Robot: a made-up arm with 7 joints.
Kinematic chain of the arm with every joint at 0, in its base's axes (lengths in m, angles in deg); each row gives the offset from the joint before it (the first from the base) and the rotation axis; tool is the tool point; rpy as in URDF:
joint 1: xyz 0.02 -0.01 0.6 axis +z
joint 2: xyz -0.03 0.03 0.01 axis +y
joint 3: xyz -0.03 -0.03 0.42 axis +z
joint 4: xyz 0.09 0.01 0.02 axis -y
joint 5: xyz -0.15 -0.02 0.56 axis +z
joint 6: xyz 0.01 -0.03 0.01 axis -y
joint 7: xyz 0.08 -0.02 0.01 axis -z
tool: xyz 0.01 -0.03 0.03 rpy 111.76 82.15 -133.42
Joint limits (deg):
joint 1: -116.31..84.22
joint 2: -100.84..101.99
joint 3: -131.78..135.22
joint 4: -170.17..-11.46
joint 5: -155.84..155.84
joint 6: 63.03..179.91
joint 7: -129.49..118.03
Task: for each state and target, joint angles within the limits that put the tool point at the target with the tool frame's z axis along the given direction. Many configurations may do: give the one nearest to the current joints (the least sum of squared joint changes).
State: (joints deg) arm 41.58 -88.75 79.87 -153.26 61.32 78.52 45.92
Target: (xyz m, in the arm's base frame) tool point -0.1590 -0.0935 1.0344 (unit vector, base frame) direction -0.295 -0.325 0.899
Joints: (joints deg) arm 84.22 -100.84 28.63 -145.89 88.88 128.28 52.23
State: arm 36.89 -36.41 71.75 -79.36 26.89 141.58 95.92
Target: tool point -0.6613 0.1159 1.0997 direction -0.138 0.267 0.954
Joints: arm 53.80 -45.27 80.06 -95.10 49.44 162.70 115.08
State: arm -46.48 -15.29 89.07 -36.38 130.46 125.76 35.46
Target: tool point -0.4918 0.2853 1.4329 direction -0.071 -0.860 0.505
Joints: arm -8.15 -36.68 72.54 -20.90 116.80 165.63 35.27
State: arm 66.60 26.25 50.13 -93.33 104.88 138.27 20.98
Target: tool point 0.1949 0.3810 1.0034 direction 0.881 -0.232 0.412
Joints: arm 48.15 -21.28 12.57 -119.90 135.82 160.27 48.92
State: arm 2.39 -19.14 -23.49 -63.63 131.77 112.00 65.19
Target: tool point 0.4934 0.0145 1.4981 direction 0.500 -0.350 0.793
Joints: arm 15.20 2.26 -12.32 -48.55 133.21 97.76 85.98
